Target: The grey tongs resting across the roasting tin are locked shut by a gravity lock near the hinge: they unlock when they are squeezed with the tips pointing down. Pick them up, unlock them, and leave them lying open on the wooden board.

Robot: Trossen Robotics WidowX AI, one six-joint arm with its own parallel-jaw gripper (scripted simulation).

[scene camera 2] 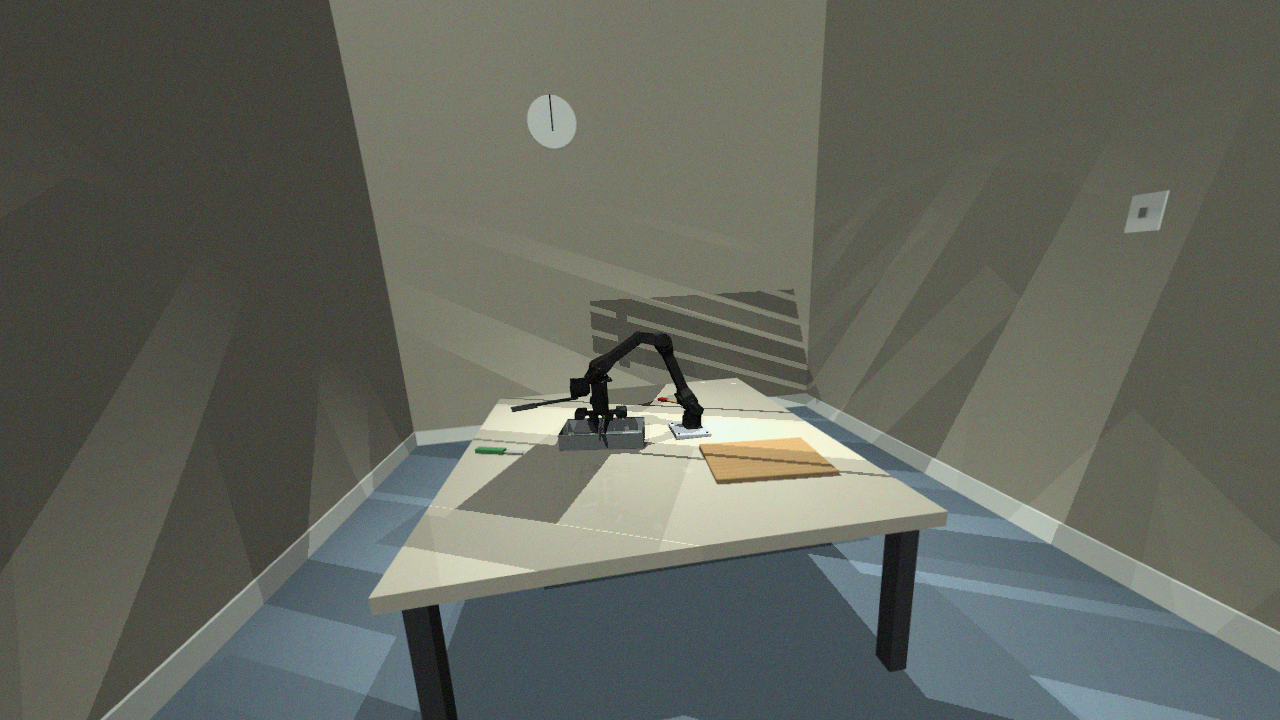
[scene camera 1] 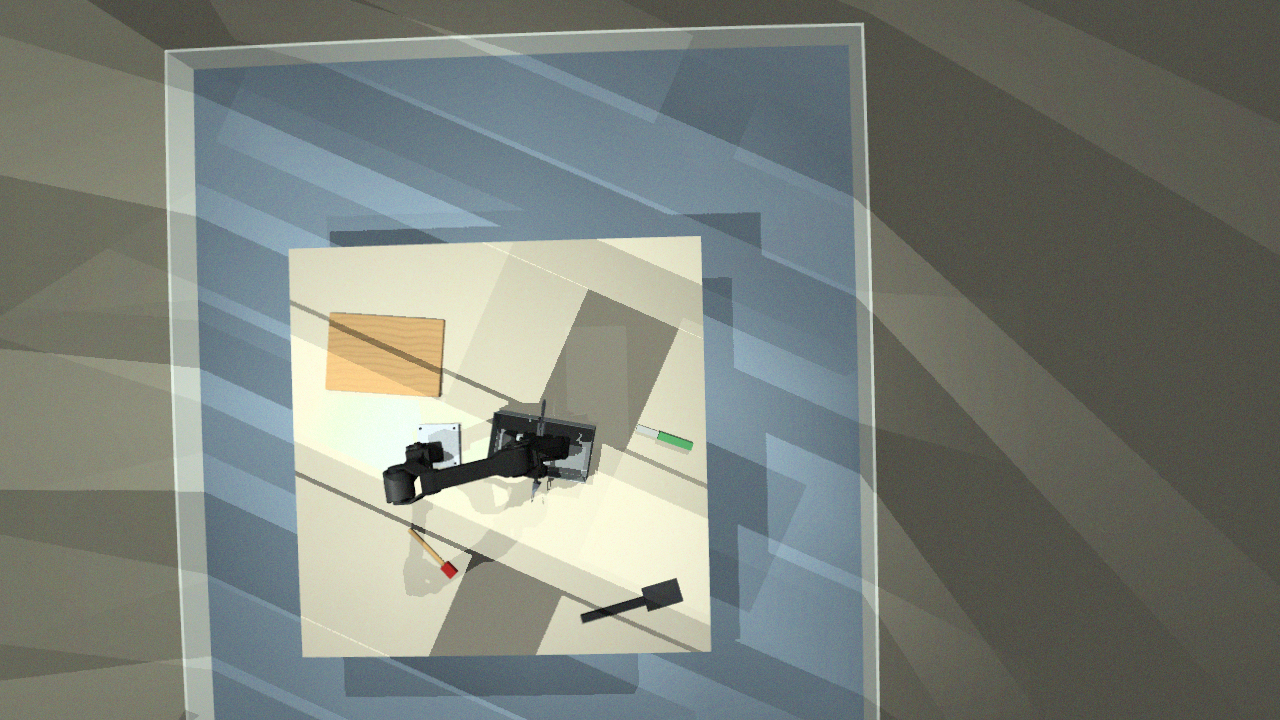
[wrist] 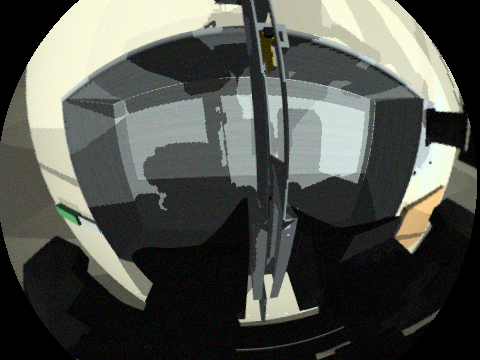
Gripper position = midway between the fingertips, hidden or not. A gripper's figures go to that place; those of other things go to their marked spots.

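You'd find my gripper (scene camera 2: pixel 602 434) 1.47 m from the lens. There's a grey roasting tin (scene camera 2: pixel 622 433) at 1.39 m from the lens, and a wooden board (scene camera 2: pixel 785 458) that's 1.34 m from the lens.
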